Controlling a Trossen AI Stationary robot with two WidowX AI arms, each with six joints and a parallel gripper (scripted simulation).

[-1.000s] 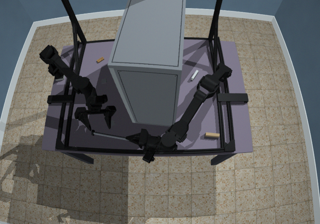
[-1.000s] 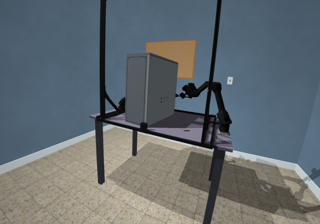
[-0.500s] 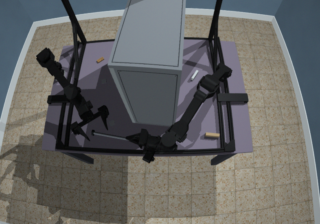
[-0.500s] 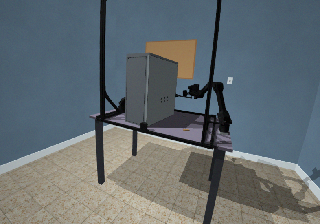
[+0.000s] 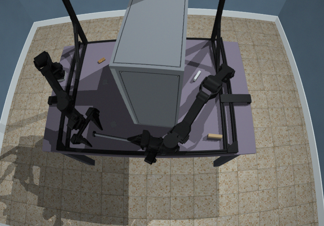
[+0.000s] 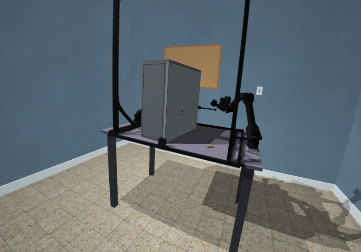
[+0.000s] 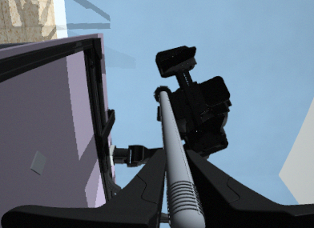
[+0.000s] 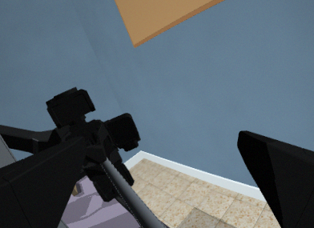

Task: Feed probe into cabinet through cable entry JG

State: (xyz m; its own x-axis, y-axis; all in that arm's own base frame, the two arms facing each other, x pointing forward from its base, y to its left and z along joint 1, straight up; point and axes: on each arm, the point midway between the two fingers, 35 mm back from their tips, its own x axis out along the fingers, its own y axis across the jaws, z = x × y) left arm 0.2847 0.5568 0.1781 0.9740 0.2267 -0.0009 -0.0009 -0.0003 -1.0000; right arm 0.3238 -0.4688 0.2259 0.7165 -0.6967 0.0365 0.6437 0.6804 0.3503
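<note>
Now: right hand 100 mm to the right of the probe and 50 mm above it. From my right hand the other things lie so: wooden block: 570 mm to the left, 230 mm below, 70 mm behind; then white block: 480 mm to the left, 430 mm behind, 230 mm below; then JG mark: 300 mm behind, 170 mm to the left, 70 mm below.
The probe lies 90 mm to the right of my left hand and 10 mm behind it. From my left hand the other things lie so: wooden block: 380 mm to the left, 180 mm below, 80 mm behind; then white block: 440 mm behind, 290 mm to the left, 190 mm below; then JG mark: 300 mm behind, 20 mm to the right, 20 mm below.
</note>
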